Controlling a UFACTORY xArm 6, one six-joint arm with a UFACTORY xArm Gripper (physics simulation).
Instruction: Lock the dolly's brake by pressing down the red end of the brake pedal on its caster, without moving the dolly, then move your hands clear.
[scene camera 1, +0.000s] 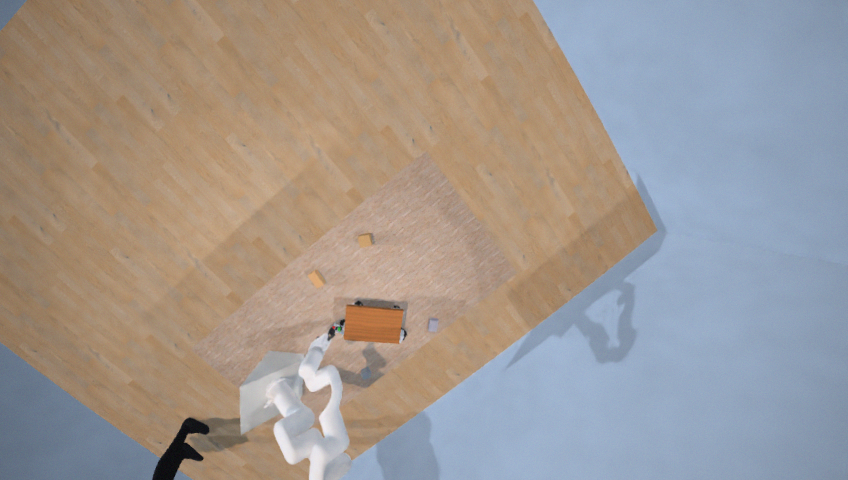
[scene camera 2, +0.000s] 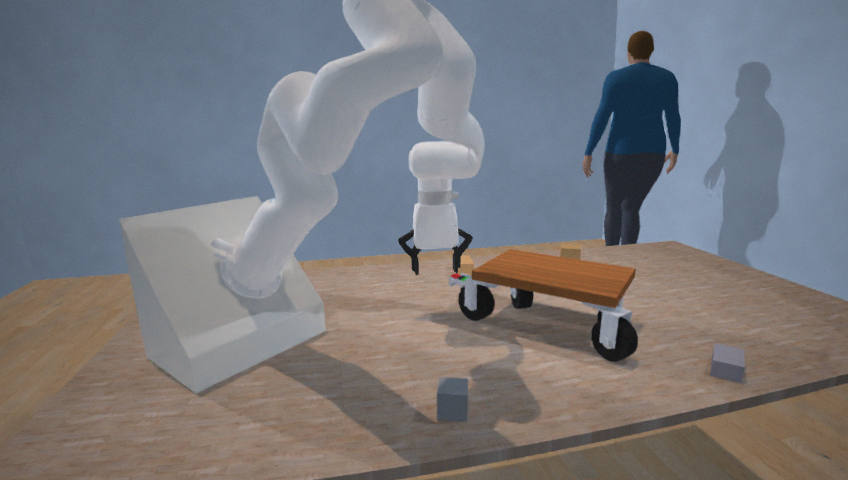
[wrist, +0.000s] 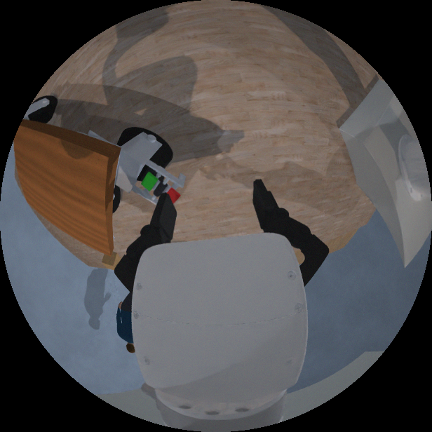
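Where they show: gripper, fingertip midpoint: (scene camera 1: 326, 333) (scene camera 2: 436, 272); arm's base, link origin: (scene camera 1: 277, 388) (scene camera 2: 251, 271).
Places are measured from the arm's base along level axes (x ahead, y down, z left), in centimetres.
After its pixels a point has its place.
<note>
The dolly (scene camera 1: 373, 324) {z -15.2, x 62.2, y 2.8 cm} (scene camera 2: 553, 274) {z -18.2, x 59.5, y 2.8 cm} (wrist: 65, 185) has a brown wooden top and stands upright on black casters. The brake pedal, on the caster nearest the arm, has a red end (scene camera 1: 334, 327) {z -1.4, x 45.2, y 6.5 cm} (scene camera 2: 455, 276) {z -1.7, x 44.3, y 6.4 cm} (wrist: 174, 195) pointing outward and a green end (scene camera 2: 463, 278) {z -3.9, x 45.3, y 6.4 cm} (wrist: 149, 181) nearer the deck. The pedal's tilt is hard to tell. My gripper (scene camera 2: 436, 271) {z -0.3, x 40.0, y 5.3 cm} (wrist: 211, 195) points down, open and empty. Its dolly-side fingertip is right above or beside the red end; I cannot tell whether they touch. The other finger hangs over bare floor, away from the dolly.
A white sloped pedestal (scene camera 2: 172, 297) {z -9.2, x -13.4, y 0.2 cm} (wrist: 370, 130) carries the arm. Two orange blocks (scene camera 1: 365, 240) {z 17.3, x 93.0, y 9.3 cm} (scene camera 1: 316, 278) {z 23.2, x 59.2, y 11.0 cm} lie behind the dolly. Two grey blocks (scene camera 2: 452, 399) {z -38.5, x 27.3, y 11.6 cm} (scene camera 2: 727, 362) {z -47.4, x 76.0, y 12.2 cm} lie in front and to the right. A person (scene camera 2: 639, 113) stands in the background.
</note>
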